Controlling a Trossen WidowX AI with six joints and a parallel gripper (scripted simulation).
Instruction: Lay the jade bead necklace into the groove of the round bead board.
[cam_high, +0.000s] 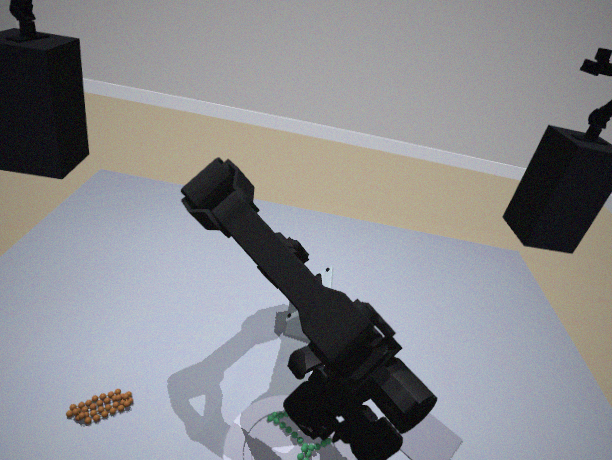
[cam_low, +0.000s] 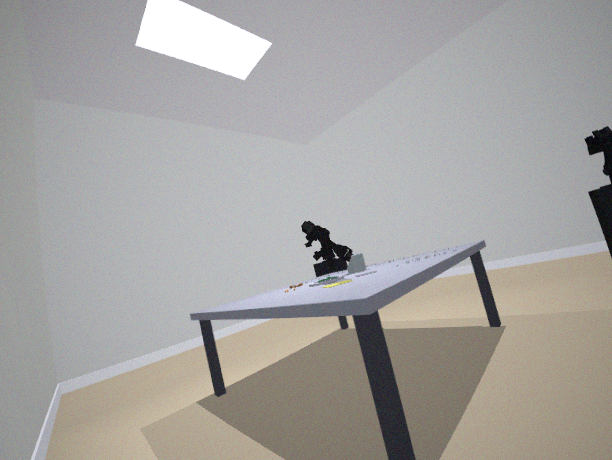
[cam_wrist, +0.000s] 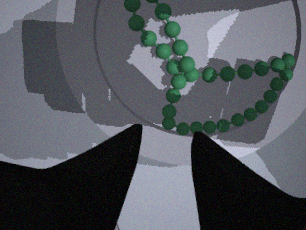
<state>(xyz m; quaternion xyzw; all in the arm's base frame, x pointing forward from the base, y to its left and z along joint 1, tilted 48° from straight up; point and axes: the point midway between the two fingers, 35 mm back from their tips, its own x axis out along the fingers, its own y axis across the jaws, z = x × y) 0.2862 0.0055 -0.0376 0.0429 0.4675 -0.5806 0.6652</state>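
My gripper tip is 50 mm to the left of the round bead board, 40 mm above it and 20 mm short of it. Round my gripper tip: yellow strip 210 mm ahead, 170 mm to the left, 50 mm below; flat grey square 180 mm to the left, 50 mm below, 30 mm behind.
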